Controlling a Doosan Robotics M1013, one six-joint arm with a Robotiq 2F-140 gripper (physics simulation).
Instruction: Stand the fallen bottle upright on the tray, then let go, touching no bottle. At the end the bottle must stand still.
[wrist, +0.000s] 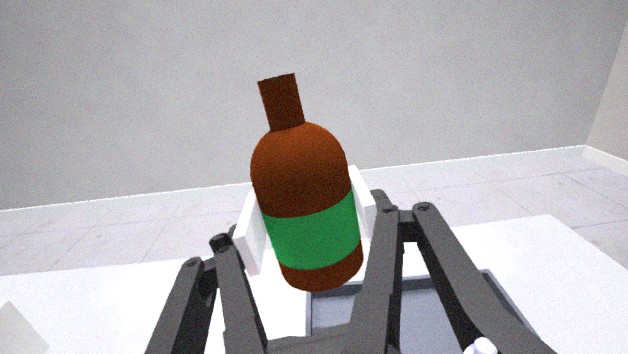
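There is a brown bottle (299, 172) that I can see, and with it my own gripper (306, 193).
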